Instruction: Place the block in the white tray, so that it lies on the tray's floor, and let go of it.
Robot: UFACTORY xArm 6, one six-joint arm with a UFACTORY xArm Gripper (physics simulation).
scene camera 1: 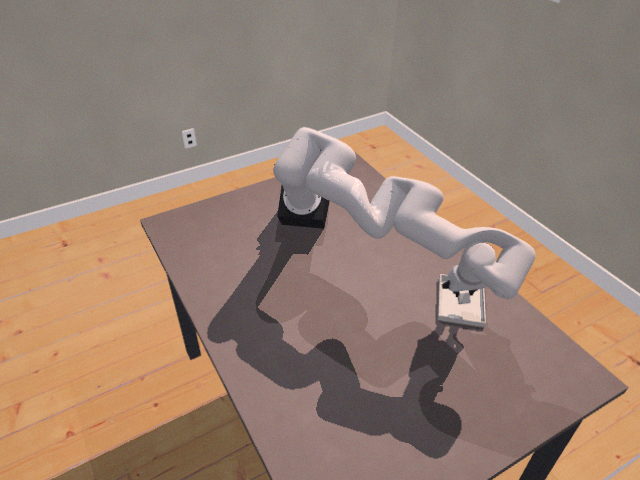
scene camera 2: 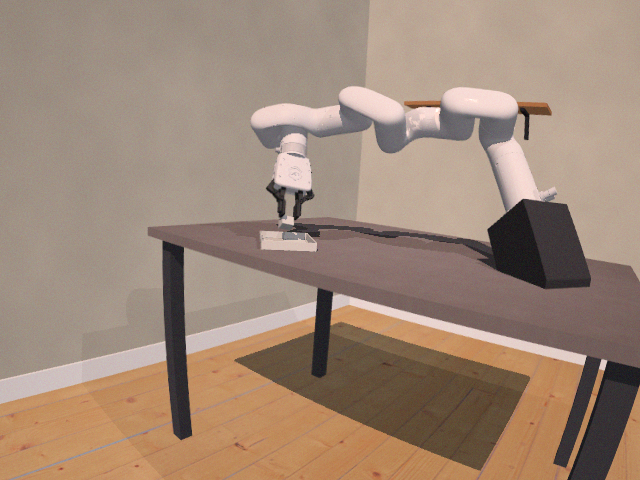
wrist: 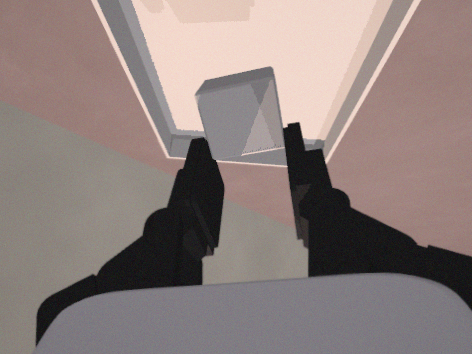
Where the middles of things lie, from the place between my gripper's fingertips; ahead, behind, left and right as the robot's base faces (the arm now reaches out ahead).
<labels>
Right now the pale grey block [wrist: 240,113] is 20 mm below my hand and 10 mm ahead of it. From my hand the other things lie so: white tray [scene camera 1: 449,310] (60 mm below, 20 mm to the left, 10 mm behind).
</labels>
